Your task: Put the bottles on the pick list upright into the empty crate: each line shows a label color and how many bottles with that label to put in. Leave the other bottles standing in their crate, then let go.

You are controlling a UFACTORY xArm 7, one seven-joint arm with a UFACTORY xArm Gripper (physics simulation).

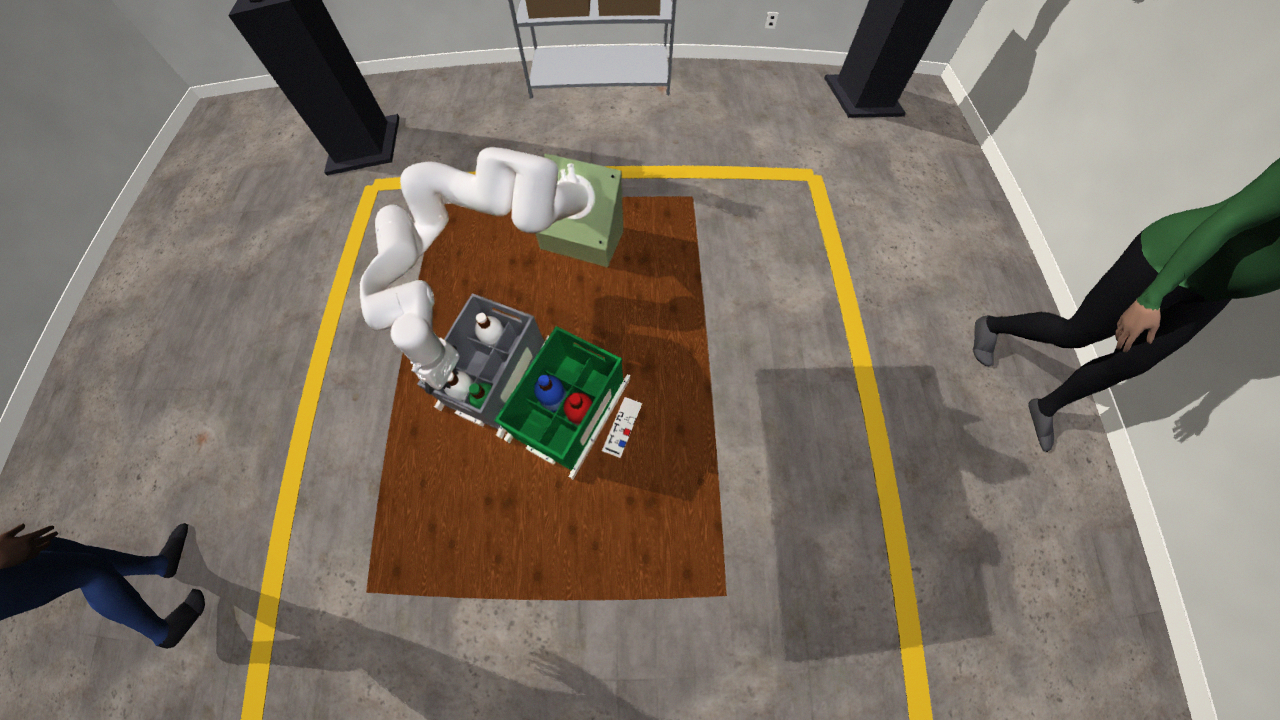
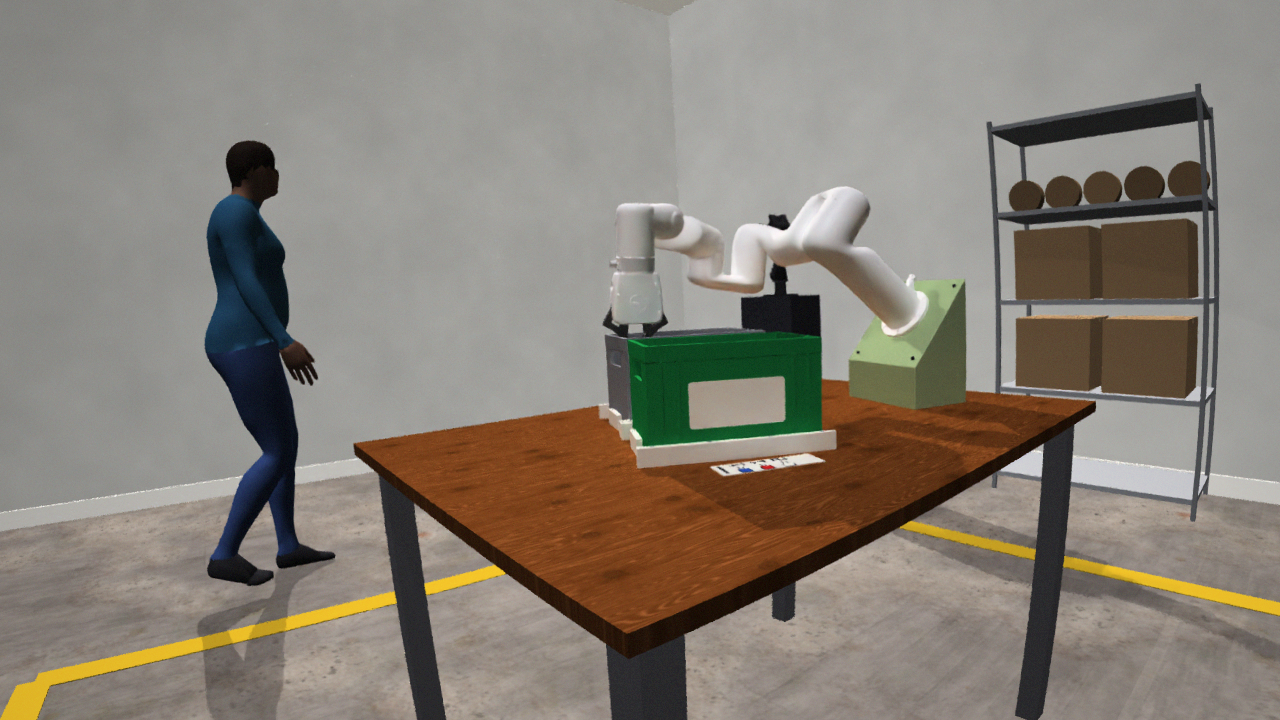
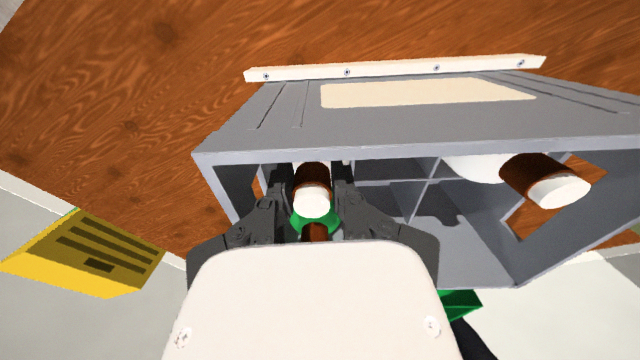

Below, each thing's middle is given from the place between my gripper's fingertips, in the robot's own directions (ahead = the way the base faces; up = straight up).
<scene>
I see the blue bottle (image 1: pixel 548 389) 6 cm ahead of my hand, 25 cm to the left of it and 4 cm below it. Also, from my hand: pick list (image 2: pixel 803 459) 16 cm ahead, 42 cm to the left, 13 cm below.
</scene>
